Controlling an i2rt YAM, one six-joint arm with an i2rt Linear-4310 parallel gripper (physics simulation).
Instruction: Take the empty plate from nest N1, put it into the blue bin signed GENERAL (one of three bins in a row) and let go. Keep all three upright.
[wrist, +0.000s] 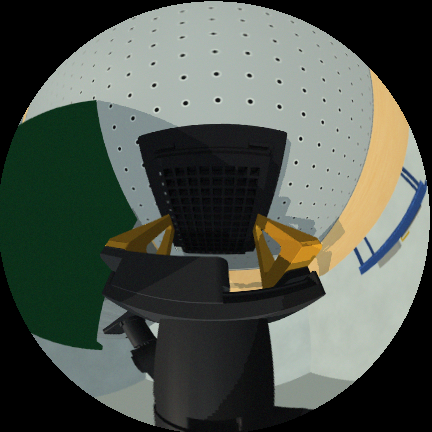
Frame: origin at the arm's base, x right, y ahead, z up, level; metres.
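Seen in the pictures: gripper, fingertip midpoint: (213, 217); arm's base, origin of the base link: (129, 317).
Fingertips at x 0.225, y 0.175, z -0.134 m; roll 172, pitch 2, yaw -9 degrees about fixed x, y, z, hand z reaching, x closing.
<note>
Offsets run from my fingertips to a thing's top centre. "spot": to the spot under its first point. Level surfaces: height alone.
The black plate {dy +0.007, dx +0.001, dz +0.012 m} (212, 192), with a grid of square wells, is in the middle of the wrist view. Its lower part lies between the two orange fingers. My gripper (213, 217) is shut on the plate, with a fingertip against each side edge. Where nest N1 ends and the plate begins cannot be told, as both areas are dark. Whether the plate is lifted cannot be told. The bin signed GENERAL cannot be made out.
A pale board {dz -0.015 m} (232, 65) with rows of small holes lies beyond the plate. A large dark green surface {spot: dy +0.080, dx -0.104, dz +0.073 m} (55, 220) fills the left side, close by. A light wood edge (390, 130) runs down the right. A blue curved frame (400, 227) stands beyond it.
</note>
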